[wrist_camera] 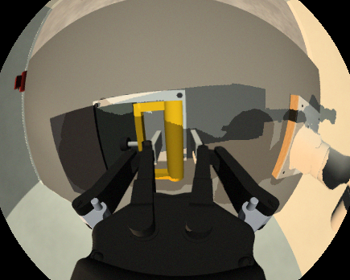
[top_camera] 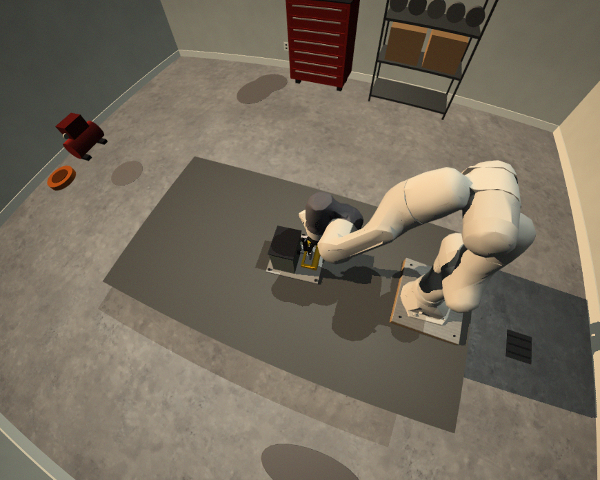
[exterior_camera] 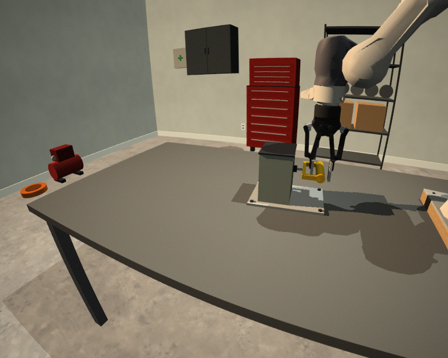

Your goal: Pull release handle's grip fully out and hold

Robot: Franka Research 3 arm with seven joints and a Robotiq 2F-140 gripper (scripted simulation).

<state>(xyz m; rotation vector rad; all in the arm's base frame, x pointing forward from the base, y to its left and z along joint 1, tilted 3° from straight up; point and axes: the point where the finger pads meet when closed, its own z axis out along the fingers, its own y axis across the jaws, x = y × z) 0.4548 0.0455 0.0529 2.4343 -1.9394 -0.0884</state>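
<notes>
The baseplate lies 110 mm below my hand, 90 mm ahead of it and 20 mm to the left of it.
</notes>
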